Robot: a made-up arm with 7 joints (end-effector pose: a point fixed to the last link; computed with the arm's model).
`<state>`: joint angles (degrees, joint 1 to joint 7).
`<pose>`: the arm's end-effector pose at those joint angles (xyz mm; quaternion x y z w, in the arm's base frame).
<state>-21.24 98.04 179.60 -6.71 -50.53 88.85 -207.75</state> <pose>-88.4 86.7 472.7 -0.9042 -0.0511 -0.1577 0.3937</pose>
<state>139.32 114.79 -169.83 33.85 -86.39 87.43 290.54</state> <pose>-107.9 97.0 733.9 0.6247 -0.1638 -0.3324 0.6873</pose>
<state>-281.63 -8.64 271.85 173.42 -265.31 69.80 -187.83</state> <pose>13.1 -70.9 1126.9 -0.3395 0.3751 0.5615 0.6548</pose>
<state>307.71 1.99 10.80 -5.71 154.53 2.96 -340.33</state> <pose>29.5 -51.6 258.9 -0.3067 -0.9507 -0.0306 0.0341</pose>
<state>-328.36 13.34 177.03 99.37 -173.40 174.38 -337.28</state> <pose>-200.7 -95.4 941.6 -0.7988 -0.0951 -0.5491 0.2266</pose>
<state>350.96 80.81 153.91 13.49 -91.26 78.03 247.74</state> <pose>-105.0 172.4 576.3 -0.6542 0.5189 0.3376 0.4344</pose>
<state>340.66 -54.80 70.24 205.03 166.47 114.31 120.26</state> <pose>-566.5 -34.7 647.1 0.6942 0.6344 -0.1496 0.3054</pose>
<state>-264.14 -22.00 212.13 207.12 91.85 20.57 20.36</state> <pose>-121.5 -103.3 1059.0 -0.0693 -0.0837 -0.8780 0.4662</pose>
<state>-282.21 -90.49 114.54 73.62 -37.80 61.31 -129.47</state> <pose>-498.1 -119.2 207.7 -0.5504 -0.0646 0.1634 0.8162</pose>
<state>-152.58 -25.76 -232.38 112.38 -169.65 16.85 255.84</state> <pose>579.9 -95.5 735.4 -0.4207 0.3663 -0.7572 0.3397</pose>
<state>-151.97 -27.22 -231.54 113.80 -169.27 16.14 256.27</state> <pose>589.3 -75.1 730.0 -0.4307 0.3621 -0.7485 0.3509</pose>
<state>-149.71 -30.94 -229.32 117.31 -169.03 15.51 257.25</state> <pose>610.9 -14.9 714.6 -0.4566 0.3395 -0.7278 0.3829</pose>
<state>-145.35 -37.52 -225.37 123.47 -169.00 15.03 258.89</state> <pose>633.7 97.1 681.3 -0.4991 0.2950 -0.6857 0.4401</pose>
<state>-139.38 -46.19 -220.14 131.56 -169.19 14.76 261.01</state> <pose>631.4 244.5 627.9 -0.5468 0.2384 -0.6171 0.5132</pose>
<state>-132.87 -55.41 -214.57 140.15 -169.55 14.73 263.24</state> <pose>590.7 389.2 563.8 -0.5864 0.1848 -0.5298 0.5842</pose>
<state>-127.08 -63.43 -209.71 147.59 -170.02 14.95 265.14</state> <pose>528.3 497.3 505.8 -0.6116 0.1449 -0.4451 0.6378</pose>
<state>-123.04 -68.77 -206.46 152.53 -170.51 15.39 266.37</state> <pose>475.0 558.9 467.7 -0.6232 0.1205 -0.3857 0.6696</pose>
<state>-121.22 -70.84 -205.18 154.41 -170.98 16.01 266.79</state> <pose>450.2 582.1 453.5 -0.6250 0.1075 -0.3627 0.6829</pose>
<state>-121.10 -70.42 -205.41 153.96 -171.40 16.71 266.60</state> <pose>450.8 581.7 456.9 -0.6214 0.1013 -0.3680 0.6842</pose>
